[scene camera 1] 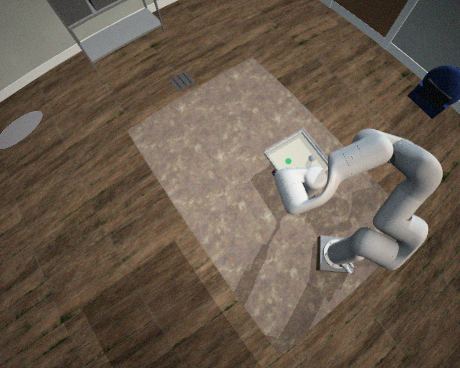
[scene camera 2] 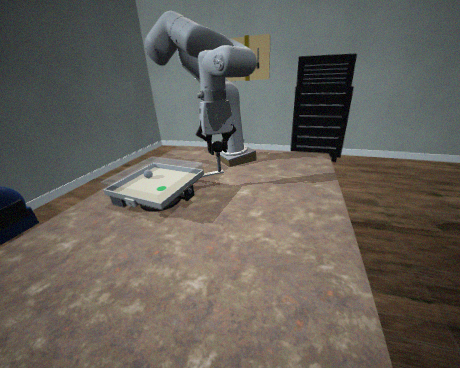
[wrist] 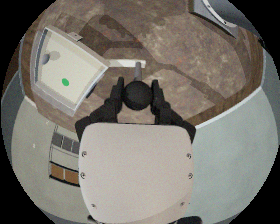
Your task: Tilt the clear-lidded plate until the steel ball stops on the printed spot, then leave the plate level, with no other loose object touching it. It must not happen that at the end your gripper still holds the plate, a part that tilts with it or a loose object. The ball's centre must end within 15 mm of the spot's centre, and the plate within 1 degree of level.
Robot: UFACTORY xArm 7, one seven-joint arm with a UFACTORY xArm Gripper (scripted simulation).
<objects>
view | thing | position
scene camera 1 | plate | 299,150
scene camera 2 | gripper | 218,152
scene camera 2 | plate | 155,182
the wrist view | gripper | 137,85
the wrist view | plate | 63,71
</objects>
